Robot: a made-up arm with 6 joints. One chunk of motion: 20 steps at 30 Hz.
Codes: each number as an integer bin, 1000 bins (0 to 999) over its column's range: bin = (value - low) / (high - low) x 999, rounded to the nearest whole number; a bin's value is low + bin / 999 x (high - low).
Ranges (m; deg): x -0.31..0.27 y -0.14..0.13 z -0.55..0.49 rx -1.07..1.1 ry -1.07..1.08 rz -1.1..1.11
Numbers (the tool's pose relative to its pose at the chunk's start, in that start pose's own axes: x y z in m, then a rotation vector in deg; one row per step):
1: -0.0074 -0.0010 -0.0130 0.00 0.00 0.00
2: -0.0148 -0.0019 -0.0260 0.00 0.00 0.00
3: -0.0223 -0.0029 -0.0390 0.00 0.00 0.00
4: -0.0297 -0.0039 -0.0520 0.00 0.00 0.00
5: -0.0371 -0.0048 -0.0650 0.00 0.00 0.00
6: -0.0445 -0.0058 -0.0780 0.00 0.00 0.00
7: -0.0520 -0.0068 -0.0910 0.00 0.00 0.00
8: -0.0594 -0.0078 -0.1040 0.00 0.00 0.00
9: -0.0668 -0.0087 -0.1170 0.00 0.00 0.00
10: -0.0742 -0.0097 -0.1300 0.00 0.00 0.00
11: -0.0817 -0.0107 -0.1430 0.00 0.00 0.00
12: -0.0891 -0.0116 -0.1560 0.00 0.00 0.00
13: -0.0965 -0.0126 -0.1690 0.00 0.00 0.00
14: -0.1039 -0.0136 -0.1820 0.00 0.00 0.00
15: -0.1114 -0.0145 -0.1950 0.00 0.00 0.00
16: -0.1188 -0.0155 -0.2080 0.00 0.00 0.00
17: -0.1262 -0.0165 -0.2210 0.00 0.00 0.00
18: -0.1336 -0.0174 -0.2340 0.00 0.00 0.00
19: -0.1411 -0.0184 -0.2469 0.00 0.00 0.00
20: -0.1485 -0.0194 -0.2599 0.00 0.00 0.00
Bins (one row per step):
1: 521 514 516 493 497 497
2: 508 511 503 493 497 497
3: 496 507 491 493 497 497
4: 483 504 478 493 497 497
5: 470 500 466 493 497 497
6: 457 497 453 493 497 497
7: 444 493 441 493 497 497
8: 432 489 428 493 497 497
9: 419 486 416 493 497 497
10: 406 482 403 493 497 497
11: 393 478 391 493 497 497
12: 380 475 378 493 497 497
13: 368 471 366 493 497 497
14: 355 468 353 493 497 497
15: 342 464 341 493 497 497
16: 329 461 329 493 497 497
17: 317 457 316 493 497 497
18: 304 454 304 493 497 497
19: 291 450 291 493 497 497
20: 278 446 279 493 497 497

